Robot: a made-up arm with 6 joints.
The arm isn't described. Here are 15 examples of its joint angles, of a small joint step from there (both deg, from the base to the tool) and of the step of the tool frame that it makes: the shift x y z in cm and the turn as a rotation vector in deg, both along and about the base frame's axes.
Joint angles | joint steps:
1: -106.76 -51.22 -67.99 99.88 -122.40 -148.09 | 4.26 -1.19 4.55 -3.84 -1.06 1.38
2: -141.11 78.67 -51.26 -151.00 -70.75 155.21 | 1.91 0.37 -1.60 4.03 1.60 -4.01
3: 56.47 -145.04 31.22 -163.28 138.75 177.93 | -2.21 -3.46 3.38 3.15 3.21 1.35
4: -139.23 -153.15 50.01 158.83 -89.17 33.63 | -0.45 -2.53 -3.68 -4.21 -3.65 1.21
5: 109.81 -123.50 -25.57 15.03 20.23 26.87 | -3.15 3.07 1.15 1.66 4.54 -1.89
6: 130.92 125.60 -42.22 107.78 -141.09 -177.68 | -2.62 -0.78 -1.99 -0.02 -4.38 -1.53
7: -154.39 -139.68 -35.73 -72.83 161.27 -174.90 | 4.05 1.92 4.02 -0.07 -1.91 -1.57
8: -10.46 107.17 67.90 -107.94 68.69 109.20 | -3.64 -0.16 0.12 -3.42 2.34 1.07
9: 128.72 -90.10 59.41 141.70 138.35 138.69 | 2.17 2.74 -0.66 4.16 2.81 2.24
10: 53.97 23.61 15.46 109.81 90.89 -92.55 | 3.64 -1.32 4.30 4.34 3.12 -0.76
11: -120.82 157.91 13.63 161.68 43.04 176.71 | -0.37 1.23 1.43 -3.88 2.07 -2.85
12: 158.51 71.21 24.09 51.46 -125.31 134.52 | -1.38 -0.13 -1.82 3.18 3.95 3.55
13: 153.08 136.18 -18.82 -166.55 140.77 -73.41 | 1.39 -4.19 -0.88 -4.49 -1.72 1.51
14: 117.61 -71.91 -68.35 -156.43 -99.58 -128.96 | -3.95 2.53 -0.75 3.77 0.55 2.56
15: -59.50 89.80 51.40 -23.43 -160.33 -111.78 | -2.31 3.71 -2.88 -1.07 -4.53 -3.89
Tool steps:
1: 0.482 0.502 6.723 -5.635 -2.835 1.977
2: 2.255 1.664 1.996 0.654 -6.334 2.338
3: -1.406 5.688 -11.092 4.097 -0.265 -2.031
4: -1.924 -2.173 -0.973 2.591 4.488 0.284
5: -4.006 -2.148 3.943 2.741 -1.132 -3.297
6: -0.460 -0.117 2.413 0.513 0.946 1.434
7: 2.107 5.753 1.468 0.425 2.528 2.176
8: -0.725 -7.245 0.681 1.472 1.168 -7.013
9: 2.482 4.832 8.584 -4.057 -2.644 -1.530
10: -7.989 2.294 7.990 0.786 -5.506 6.643
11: 0.291 0.732 -1.549 4.903 3.442 -2.911
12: 2.268 1.888 -1.295 -3.272 -0.486 2.839
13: -5.311 2.767 -0.942 6.131 2.337 -2.297
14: -0.191 1.959 -2.031 -1.010 -4.113 -6.577
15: -8.092 3.758 -11.445 9.046 6.760 0.038
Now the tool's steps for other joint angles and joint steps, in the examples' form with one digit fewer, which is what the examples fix.
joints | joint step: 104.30 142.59 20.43 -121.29 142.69 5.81 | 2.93 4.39 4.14 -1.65 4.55 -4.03
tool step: 1.44 -5.14 -3.34 0.25 -3.48 7.04
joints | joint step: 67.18 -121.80 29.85 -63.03 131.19 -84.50 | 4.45 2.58 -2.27 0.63 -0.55 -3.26
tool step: 10.42 -0.77 8.06 -2.18 2.47 1.64
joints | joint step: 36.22 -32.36 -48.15 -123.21 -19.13 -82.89 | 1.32 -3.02 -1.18 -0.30 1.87 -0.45
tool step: -2.49 -0.97 0.06 0.67 -0.36 -0.30
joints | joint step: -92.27 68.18 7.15 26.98 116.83 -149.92 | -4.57 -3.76 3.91 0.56 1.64 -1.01
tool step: -9.79 -4.52 11.10 -8.75 -0.05 -2.86
